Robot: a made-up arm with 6 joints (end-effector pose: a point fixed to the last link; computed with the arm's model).
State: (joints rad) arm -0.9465 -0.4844 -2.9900 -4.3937 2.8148 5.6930
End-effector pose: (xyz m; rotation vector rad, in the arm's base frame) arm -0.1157 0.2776 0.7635 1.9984 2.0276 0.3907
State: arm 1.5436 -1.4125 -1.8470 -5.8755 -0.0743 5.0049
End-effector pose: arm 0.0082 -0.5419 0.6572 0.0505 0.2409 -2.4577
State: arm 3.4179 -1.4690 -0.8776 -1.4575 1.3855 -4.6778
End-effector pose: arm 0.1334 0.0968 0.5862 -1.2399 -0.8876 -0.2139
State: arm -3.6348 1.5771 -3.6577 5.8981 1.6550 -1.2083
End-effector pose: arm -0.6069 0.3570 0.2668 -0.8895 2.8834 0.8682
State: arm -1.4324 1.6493 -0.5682 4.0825 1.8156 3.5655
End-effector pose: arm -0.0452 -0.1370 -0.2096 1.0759 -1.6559 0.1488
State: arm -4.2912 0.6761 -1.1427 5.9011 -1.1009 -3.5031
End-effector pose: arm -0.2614 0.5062 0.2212 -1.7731 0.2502 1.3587
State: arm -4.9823 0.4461 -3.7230 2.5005 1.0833 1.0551
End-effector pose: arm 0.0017 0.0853 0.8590 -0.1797 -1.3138 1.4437
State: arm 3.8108 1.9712 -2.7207 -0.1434 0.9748 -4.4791
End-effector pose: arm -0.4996 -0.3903 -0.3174 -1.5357 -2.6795 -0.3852
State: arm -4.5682 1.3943 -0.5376 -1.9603 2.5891 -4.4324
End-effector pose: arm 0.0383 0.2562 -0.1048 -0.1204 1.3692 1.8538
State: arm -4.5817 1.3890 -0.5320 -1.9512 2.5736 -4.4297
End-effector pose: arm 0.0427 0.2544 -0.1031 -0.0990 1.3717 1.8272
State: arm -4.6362 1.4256 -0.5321 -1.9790 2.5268 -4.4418
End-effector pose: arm 0.0576 0.2406 -0.1164 -0.0509 1.4391 1.7307
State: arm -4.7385 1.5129 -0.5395 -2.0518 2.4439 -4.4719
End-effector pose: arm 0.0802 0.2079 -0.1463 0.0339 1.5784 1.5466
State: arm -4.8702 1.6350 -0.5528 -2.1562 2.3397 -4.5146
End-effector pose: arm 0.0973 0.1567 -0.1839 0.1503 1.7567 1.2995
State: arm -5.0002 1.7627 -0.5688 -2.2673 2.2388 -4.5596
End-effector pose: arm 0.0983 0.0992 -0.2172 0.2762 1.9289 1.0461
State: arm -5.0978 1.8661 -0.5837 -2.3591 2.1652 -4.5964
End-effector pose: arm 0.0870 0.0530 -0.2391 0.3775 2.0595 0.8515
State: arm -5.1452 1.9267 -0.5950 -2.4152 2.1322 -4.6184
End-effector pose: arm 0.0759 0.0285 -0.2502 0.4264 2.1333 0.7562
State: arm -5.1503 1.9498 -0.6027 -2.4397 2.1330 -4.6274
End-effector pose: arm 0.0714 0.0219 -0.2550 0.4264 2.1611 0.7462
